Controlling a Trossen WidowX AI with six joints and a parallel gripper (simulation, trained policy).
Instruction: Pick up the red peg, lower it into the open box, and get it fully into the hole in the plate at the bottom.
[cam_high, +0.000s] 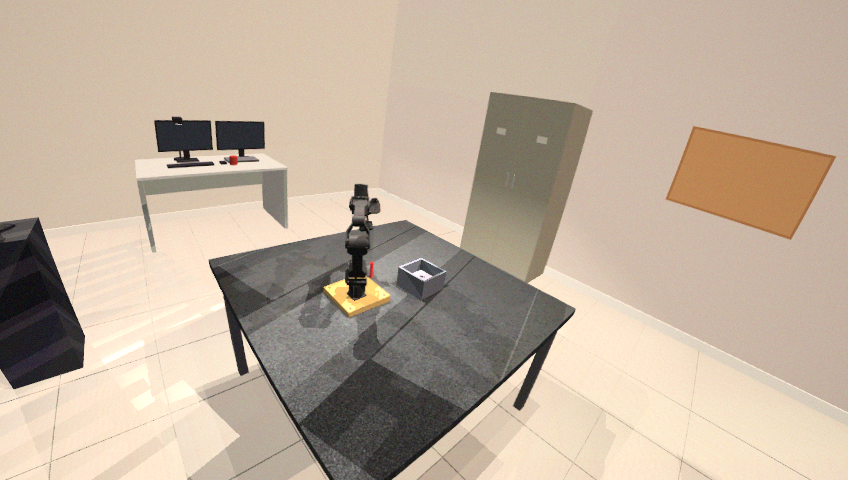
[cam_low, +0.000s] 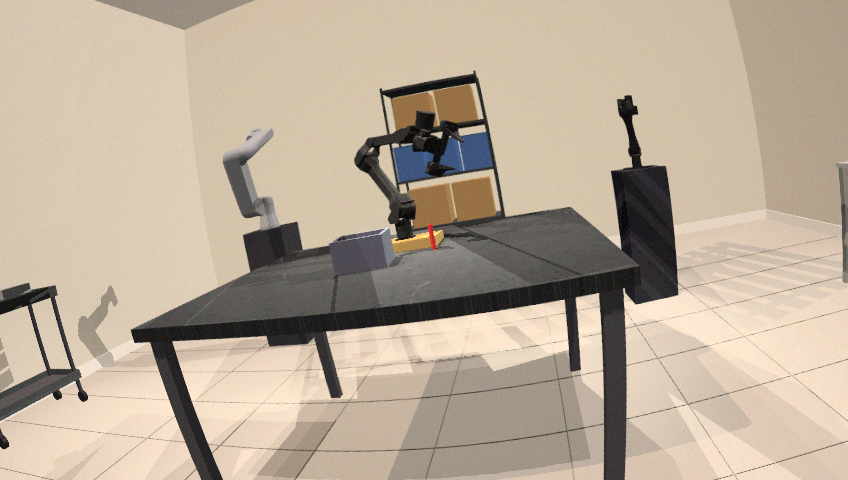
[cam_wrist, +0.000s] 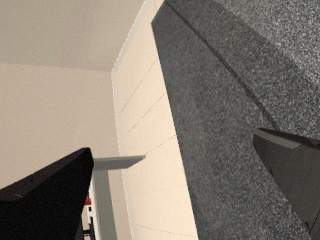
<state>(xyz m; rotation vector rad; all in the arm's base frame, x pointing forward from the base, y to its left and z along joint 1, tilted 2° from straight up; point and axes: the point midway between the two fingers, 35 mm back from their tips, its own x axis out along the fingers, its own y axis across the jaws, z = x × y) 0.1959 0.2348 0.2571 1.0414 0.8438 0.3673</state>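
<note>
Now: the red peg 4 cm behind my gripper tip, 13 cm to the right of it and 24 cm below it. From my gripper tip the other things lie so: grey box (10 cm ahead, 33 cm to the right, 26 cm below); then pale plate (10 cm ahead, 33 cm to the right, 24 cm below).
</note>
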